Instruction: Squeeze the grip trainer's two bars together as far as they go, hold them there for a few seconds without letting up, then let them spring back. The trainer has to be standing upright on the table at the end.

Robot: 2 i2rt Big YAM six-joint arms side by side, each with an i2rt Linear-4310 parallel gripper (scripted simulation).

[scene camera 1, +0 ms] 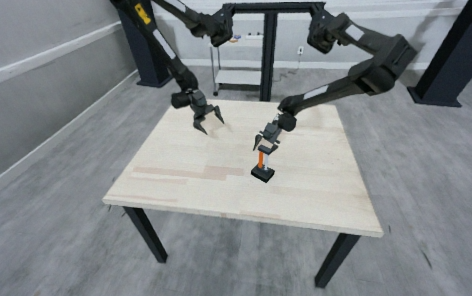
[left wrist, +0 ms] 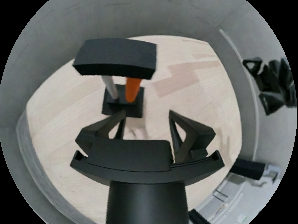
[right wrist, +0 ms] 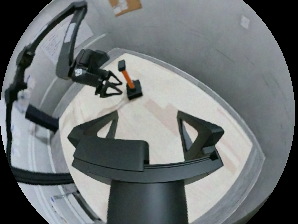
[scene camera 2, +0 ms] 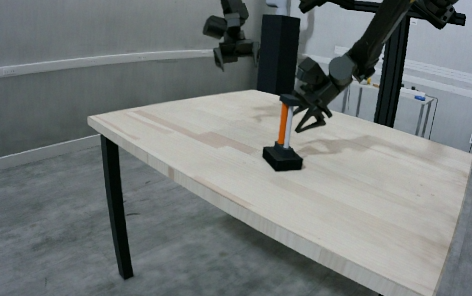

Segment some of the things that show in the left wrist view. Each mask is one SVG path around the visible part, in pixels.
The left gripper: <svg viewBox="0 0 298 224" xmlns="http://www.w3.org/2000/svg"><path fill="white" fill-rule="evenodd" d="M81 128L74 141L85 152L86 156L82 155L77 149L74 152L69 167L88 177L88 179L96 181L96 183L109 186L105 224L189 224L188 197L186 197L185 186L196 184L198 181L212 176L213 173L225 167L218 149L210 156L208 156L209 153L206 151L208 145L216 137L214 129L209 127L209 125L198 123L196 120L182 116L180 113L172 111L172 109L169 109L168 119L173 152L169 140L125 140L125 109L117 112L116 115L106 117L106 119L96 121L96 123ZM118 124L116 135L114 135L113 139L109 139L109 132ZM176 123L180 125L182 131L186 133L184 141L182 141L180 133L177 131Z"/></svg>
The right gripper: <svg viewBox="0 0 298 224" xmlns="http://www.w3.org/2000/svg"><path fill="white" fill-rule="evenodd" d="M243 59L242 64L245 65L247 71L257 81L259 91L262 91L259 99L262 101L266 115L269 116L271 113L277 112L278 109L281 109L286 104L285 97L283 97L285 95L283 95L281 85L273 76L273 71L271 71L269 65L265 64L263 65L263 71L258 73L263 61L261 56Z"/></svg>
A grip trainer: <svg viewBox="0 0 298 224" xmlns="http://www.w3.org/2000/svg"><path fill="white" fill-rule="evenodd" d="M86 40L80 52L78 52L76 60L74 60L73 67L80 72L81 76L102 75L102 79L104 79L106 84L102 115L113 116L117 112L122 111L122 109L125 109L126 116L142 119L144 117L145 87L141 87L144 79L153 80L153 77L158 72L158 68L160 68L160 44L144 40L121 39L121 37ZM113 76L125 76L126 84L116 84Z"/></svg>
